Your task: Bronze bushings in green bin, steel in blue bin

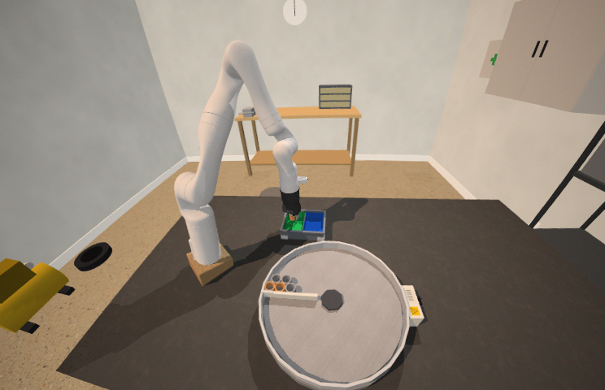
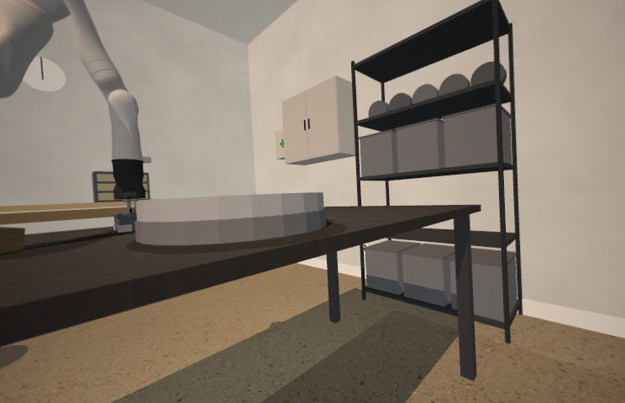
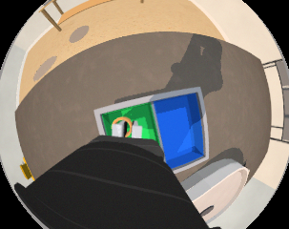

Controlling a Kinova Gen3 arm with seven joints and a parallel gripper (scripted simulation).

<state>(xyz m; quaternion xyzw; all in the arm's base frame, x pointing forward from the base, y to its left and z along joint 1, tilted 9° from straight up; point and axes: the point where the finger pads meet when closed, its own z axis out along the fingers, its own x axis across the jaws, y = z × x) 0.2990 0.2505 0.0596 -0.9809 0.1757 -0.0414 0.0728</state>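
Right now the green bin is 40 mm ahead of my hand, 30 mm to the right of it and 20 mm below it. Round my hand: turntable 160 mm ahead, 390 mm to the right, 10 mm above.
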